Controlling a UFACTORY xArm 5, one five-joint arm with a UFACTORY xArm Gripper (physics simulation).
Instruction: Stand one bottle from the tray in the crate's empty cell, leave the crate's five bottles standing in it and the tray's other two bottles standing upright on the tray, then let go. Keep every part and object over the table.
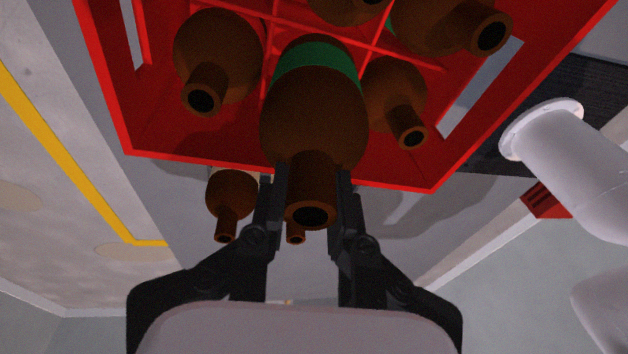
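Pixels of known places: gripper, between the fingertips: (309, 182); arm's base, origin of its link: (536, 130).
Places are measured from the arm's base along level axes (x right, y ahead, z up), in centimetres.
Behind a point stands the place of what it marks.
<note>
My gripper (309, 182) {z 19.8, x 11.9, y 40.9 cm} is shut on the neck of a brown bottle with a green band (315, 112) {z 18.2, x 15.6, y 40.5 cm}, which hangs upright over the near middle part of the red crate (280, 167); its base is hidden, so I cannot tell how deep it reaches. In the crate stand a bottle (220, 55) {z 10.1, x 15.6, y 46.8 cm} to the left, a smaller bottle (395, 95) {z 10.0, x 12.0, y 32.3 cm} to the right, a bottle (435, 25) {z 10.1, x 17.7, y 30.9 cm} at the upper right and a bottle (347, 12) {z 10.0, x 18.4, y 37.6 cm} at the top edge, partly cut off. Beyond the crate's near wall a bottle (231, 192) {z 8.5, x -2.2, y 50.1 cm} stands upright; another bottle's mouth (295, 236) {z 13.6, x -5.7, y 42.0 cm} shows between the fingers. The tray is mostly hidden.
The robot's white base (565, 140) {z 6.8, x 3.4, y 3.6 cm} stands at the right on a dark plate (595, 90) {z 0.0, x 7.5, y -4.6 cm}. A red block (542, 202) lies beyond the table's right edge. A yellow floor line (60, 150) runs beyond the table's left edge. The crate's walls rise around its bottles.
</note>
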